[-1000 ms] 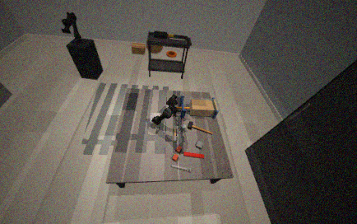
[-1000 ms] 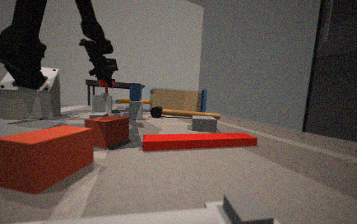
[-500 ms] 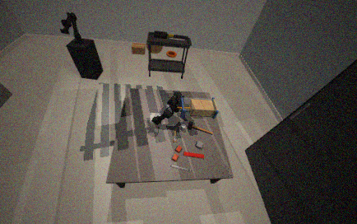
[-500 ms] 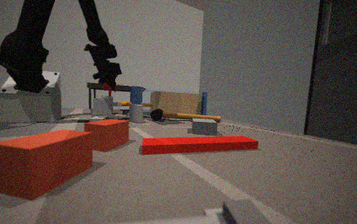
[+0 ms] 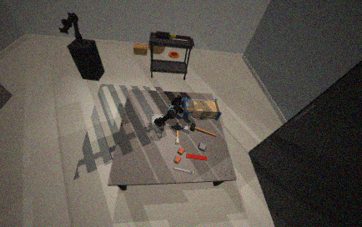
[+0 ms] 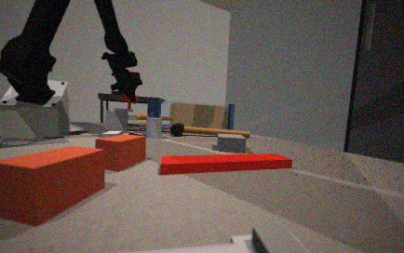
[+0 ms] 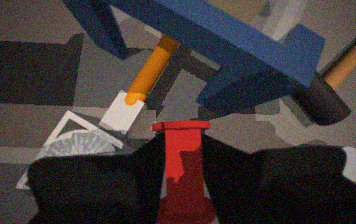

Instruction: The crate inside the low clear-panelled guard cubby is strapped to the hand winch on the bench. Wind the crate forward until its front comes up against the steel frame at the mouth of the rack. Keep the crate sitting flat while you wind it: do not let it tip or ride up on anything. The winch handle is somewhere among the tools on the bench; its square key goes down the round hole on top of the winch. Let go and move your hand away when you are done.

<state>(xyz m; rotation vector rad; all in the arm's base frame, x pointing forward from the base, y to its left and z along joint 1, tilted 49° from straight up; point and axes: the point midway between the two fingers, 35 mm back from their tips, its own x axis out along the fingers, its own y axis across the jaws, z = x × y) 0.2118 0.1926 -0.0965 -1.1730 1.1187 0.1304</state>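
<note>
The winch handle lies 40 mm behind my gripper tip, 20 mm to the left of it and 30 mm below it. Also, from my gripper tip: red knob 10 mm behind, 10 mm to the right; grey winch 100 mm behind, 50 mm to the left, 100 mm below; blue frame 70 mm ahead, 80 mm to the left, 30 mm below.
</note>
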